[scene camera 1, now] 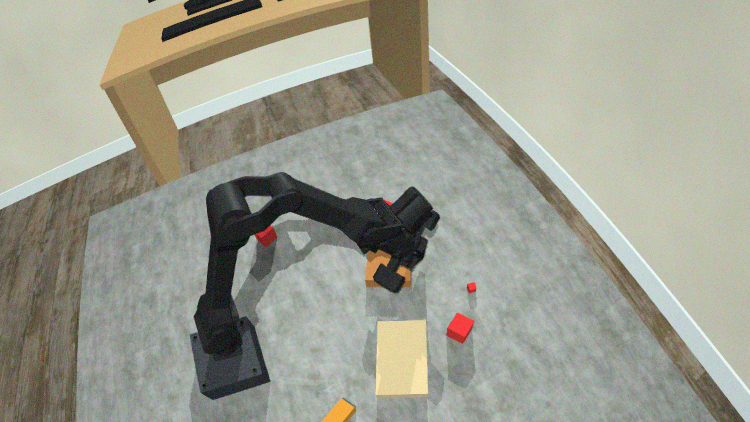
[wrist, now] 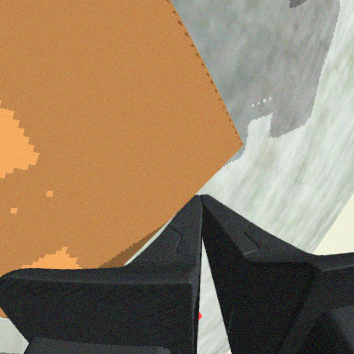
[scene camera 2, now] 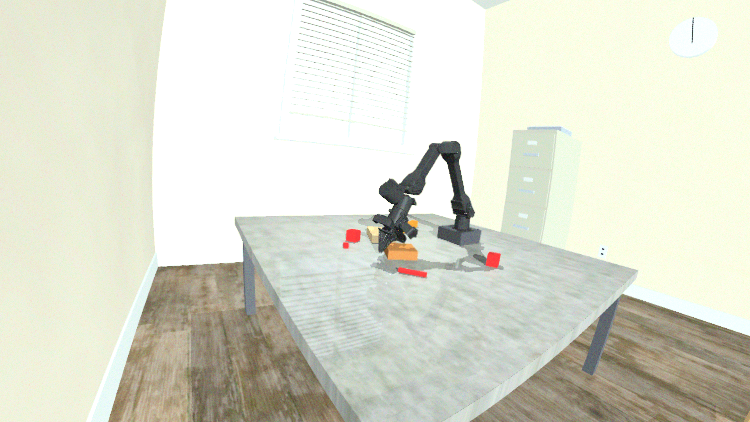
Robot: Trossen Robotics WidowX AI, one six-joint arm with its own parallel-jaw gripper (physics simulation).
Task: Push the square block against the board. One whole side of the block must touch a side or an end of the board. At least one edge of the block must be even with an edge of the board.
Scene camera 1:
my gripper: 422, 256
square block: 373, 259, touched by my gripper
pale tan board: 401, 372, on the table
